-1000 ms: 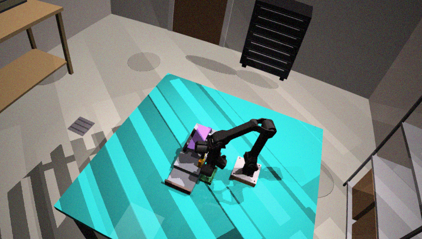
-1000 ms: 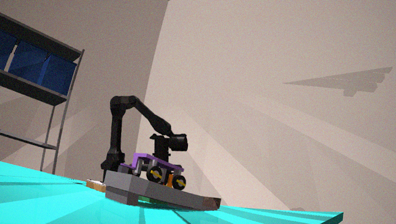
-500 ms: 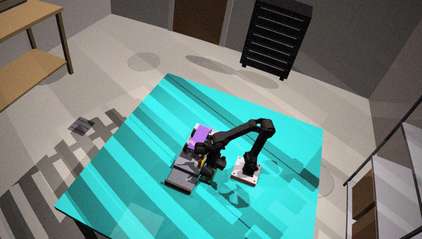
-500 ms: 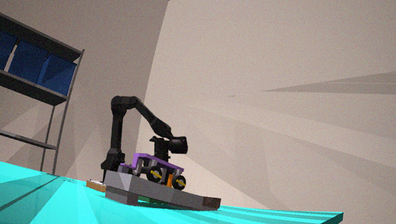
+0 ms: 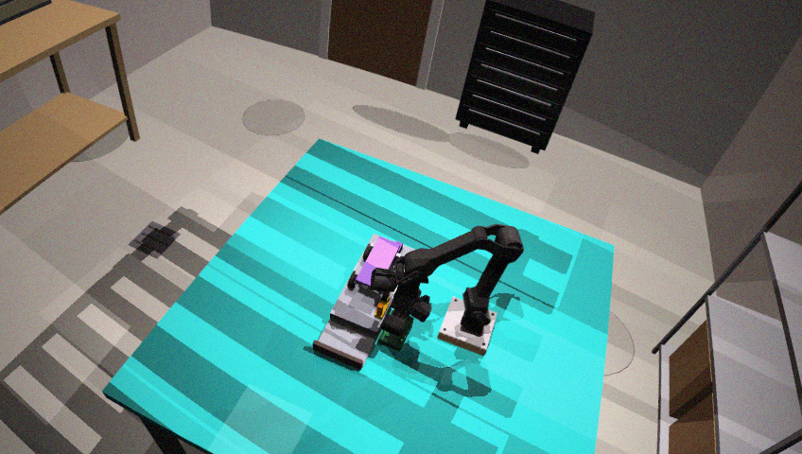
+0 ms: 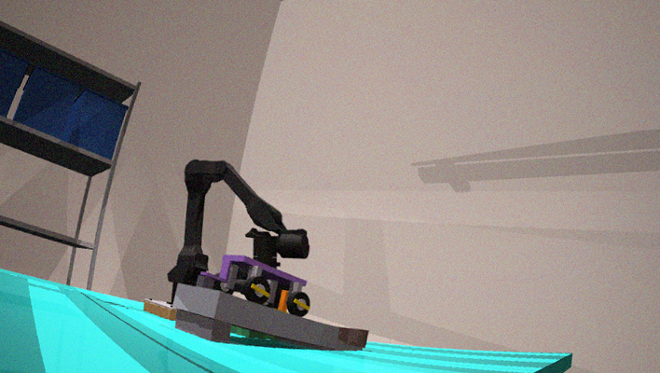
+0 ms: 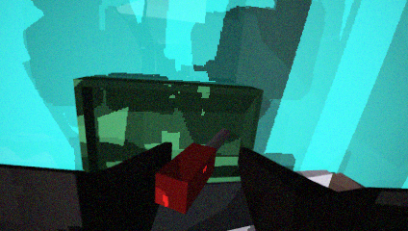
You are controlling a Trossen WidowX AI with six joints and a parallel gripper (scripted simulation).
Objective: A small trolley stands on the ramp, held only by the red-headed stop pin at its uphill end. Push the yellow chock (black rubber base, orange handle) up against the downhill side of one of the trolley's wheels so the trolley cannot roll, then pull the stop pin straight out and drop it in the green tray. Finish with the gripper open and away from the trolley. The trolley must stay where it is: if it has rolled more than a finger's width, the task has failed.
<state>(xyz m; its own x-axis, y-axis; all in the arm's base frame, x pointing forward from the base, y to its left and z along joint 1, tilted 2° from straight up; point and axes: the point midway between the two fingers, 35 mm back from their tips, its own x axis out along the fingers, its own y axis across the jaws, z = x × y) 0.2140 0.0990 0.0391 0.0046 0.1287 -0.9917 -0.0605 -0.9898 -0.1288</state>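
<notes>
The red-headed stop pin lies right at my gripper tip. Round my gripper tip: green tray 2 cm to the right, 5 cm below; then yellow chock 6 cm ahead, 3 cm to the right, 4 cm above; then purple trolley 11 cm ahead, 13 cm to the right, 7 cm above.
</notes>
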